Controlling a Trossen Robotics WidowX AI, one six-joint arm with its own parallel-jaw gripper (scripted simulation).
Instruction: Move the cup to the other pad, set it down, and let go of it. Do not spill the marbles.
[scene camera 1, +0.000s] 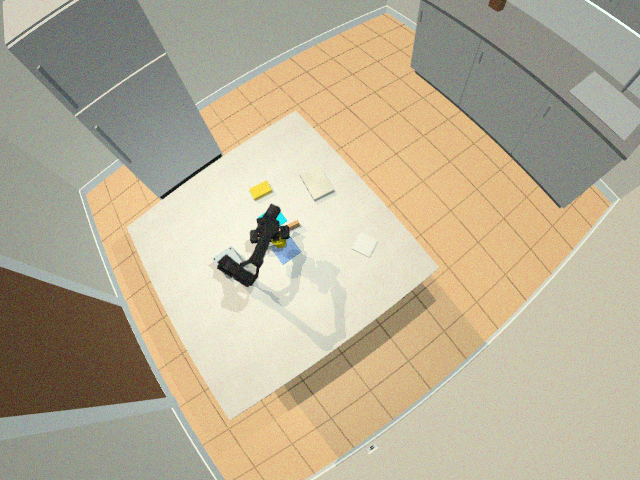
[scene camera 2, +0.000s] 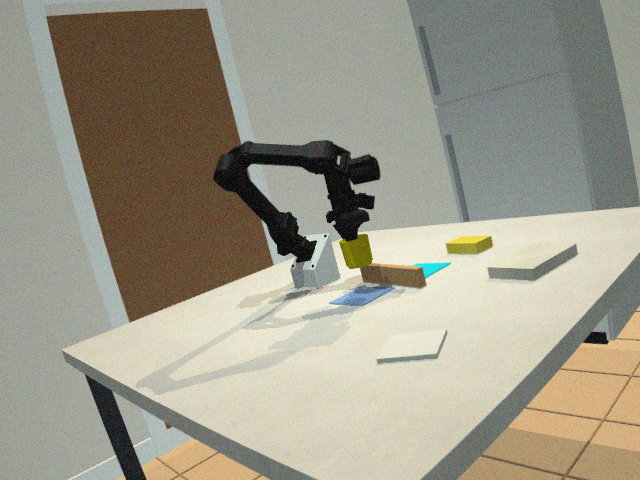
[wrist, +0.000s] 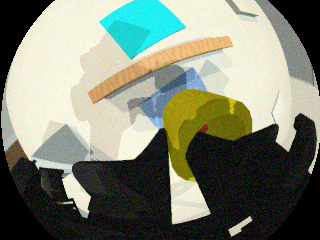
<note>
In view: my gripper (scene camera 2: 354, 250), a yellow cup (scene camera 2: 357, 253), a yellow block (scene camera 2: 465, 244), a thick white slab (scene camera 2: 535, 260), a blue pad (scene camera 2: 362, 296) and a wooden bar (scene camera 2: 399, 275).
The yellow cup shows as well in the wrist view (wrist: 187, 111). My gripper is seen too in the wrist view (wrist: 170, 131). The blue pad shows as well in the wrist view (wrist: 153, 107). The wrist view misses the yellow block: it is out of frame.
</note>
